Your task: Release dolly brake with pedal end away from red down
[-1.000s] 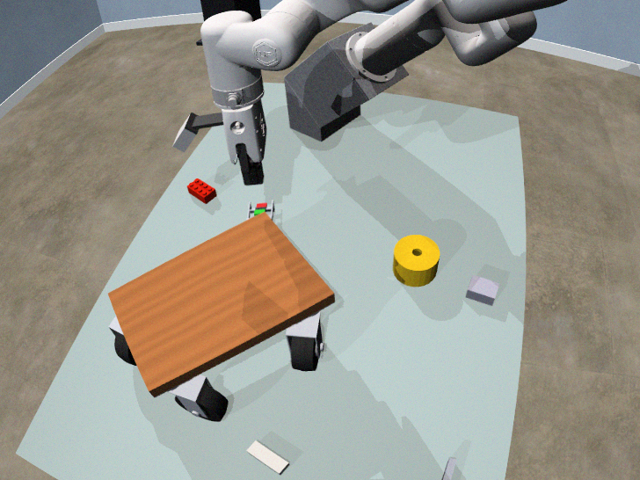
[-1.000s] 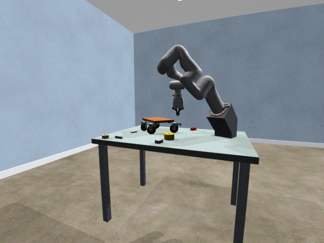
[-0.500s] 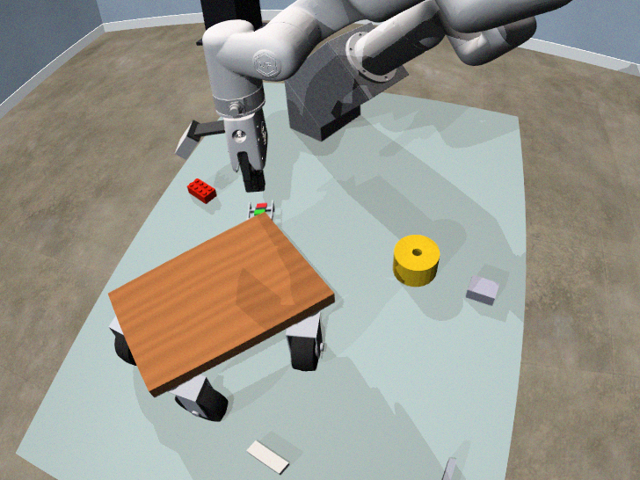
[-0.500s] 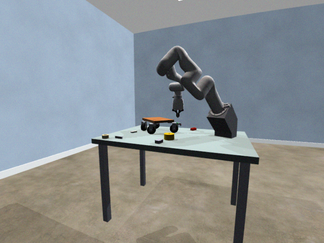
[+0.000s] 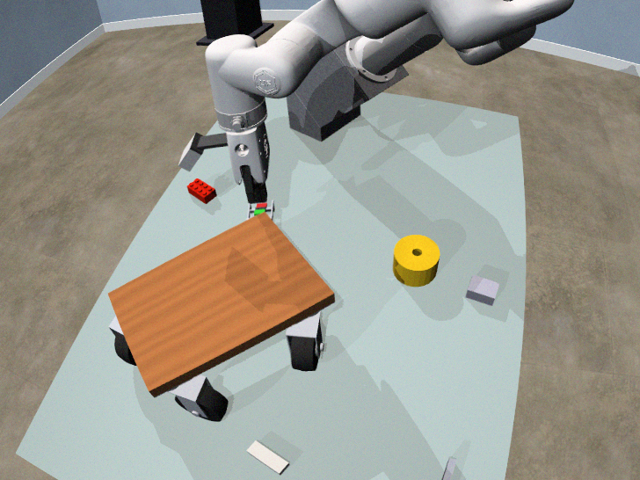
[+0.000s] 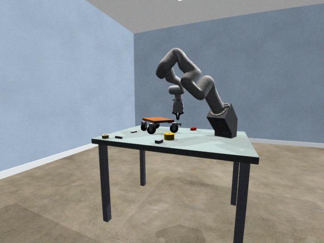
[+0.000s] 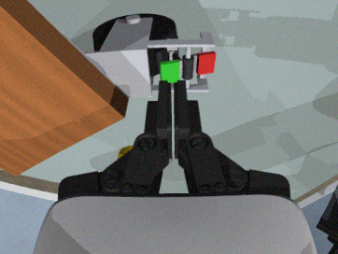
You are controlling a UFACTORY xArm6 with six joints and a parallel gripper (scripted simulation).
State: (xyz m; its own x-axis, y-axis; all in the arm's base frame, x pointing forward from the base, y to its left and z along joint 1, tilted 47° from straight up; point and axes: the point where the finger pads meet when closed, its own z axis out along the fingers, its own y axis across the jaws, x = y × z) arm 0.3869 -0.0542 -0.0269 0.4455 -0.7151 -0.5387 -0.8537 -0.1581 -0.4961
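Right now my hand is 60 mm above the brake pedal, 10 mm to the left of it and 10 mm past it. Round my hand: yellow ring-shaped cylinder 260 mm to the left, 120 mm below, 60 mm behind; red toy brick 210 mm to the right, 130 mm below, 80 mm behind; small grey block 400 mm to the left, 130 mm below, 50 mm behind.
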